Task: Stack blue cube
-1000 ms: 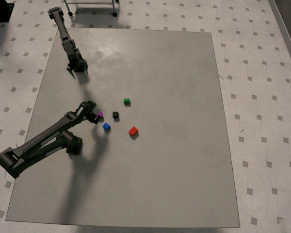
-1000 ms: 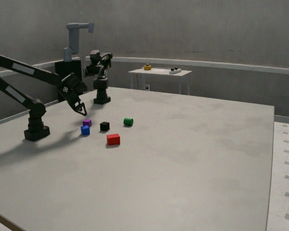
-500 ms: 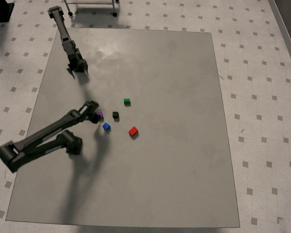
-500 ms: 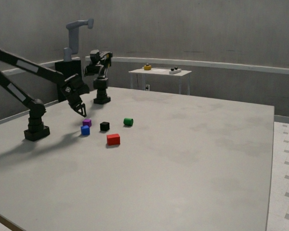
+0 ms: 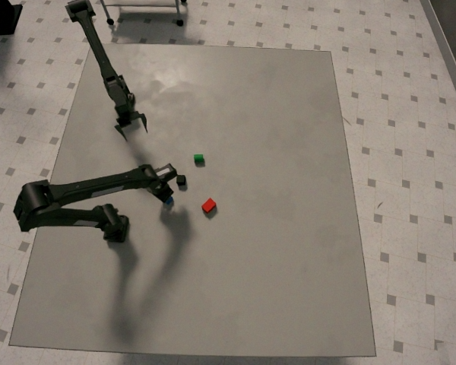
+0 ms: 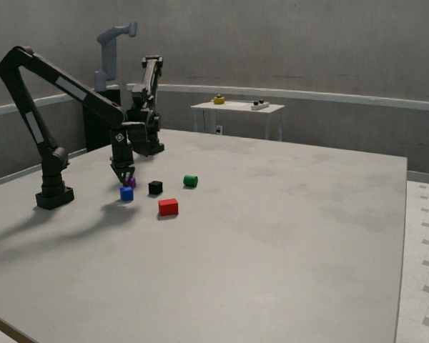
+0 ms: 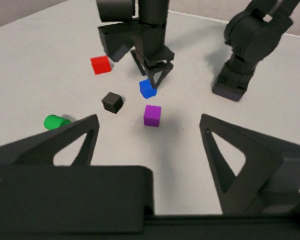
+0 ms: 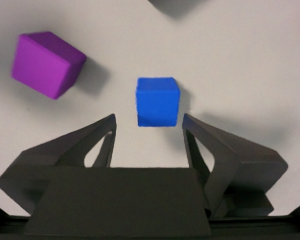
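My right gripper is now 10 mm short of the blue cube and 40 mm above it. From my right hand the other things lie so: black cube (80 mm ahead, 90 mm to the left, 40 mm below); then red block (210 mm ahead, 60 mm to the right, 40 mm below); then purple cube (40 mm behind, 90 mm to the left, 40 mm below).
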